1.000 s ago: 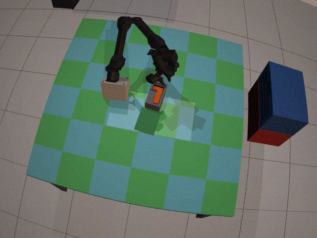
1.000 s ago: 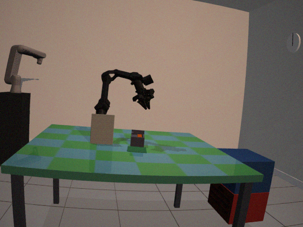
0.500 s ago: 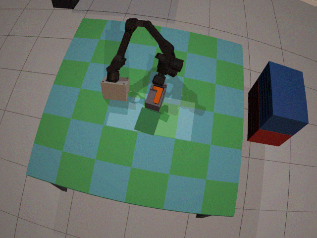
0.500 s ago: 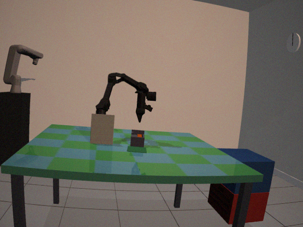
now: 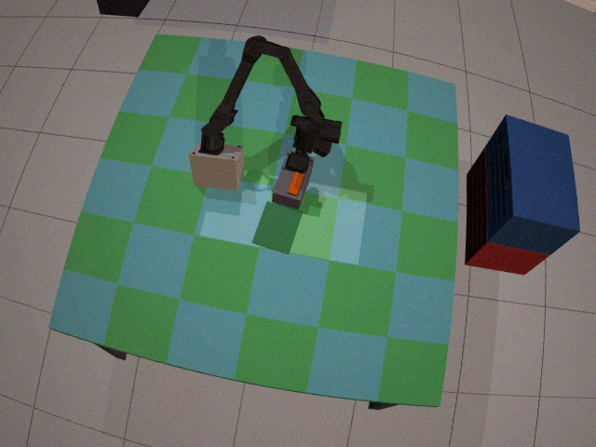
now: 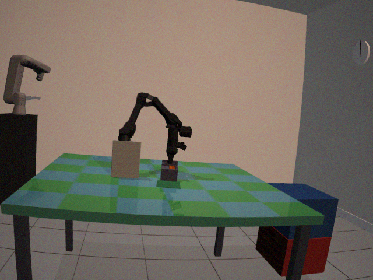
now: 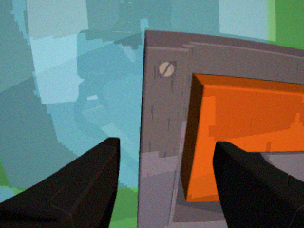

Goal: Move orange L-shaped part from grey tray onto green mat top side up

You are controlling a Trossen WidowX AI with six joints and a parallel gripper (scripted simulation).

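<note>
The orange L-shaped part lies 1 cm behind my gripper tip, 5 cm to the right of it and 3 cm below it. The rest, counted from my gripper tip: dark green mat 2 cm behind, 22 cm to the right, 9 cm below.
</note>
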